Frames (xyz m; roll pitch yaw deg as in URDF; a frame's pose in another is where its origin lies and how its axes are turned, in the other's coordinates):
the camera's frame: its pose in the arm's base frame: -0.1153 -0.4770 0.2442 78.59 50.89 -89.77
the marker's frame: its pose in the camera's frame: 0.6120 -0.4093 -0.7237 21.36 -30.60 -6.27
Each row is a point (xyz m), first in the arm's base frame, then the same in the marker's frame.
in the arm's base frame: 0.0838 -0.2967 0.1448
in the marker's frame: -0.3297 0.4438 0.6444
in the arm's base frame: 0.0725 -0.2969 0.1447
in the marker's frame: -0.3237 0.4452 0.6539
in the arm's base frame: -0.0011 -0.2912 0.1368
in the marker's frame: -0.2837 0.4443 0.7165
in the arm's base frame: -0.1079 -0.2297 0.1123
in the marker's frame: -0.2463 0.3959 0.8262
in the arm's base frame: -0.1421 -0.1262 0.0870
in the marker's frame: -0.2688 0.3084 0.8922
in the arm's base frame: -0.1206 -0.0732 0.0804
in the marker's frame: -0.3046 0.2634 0.8949
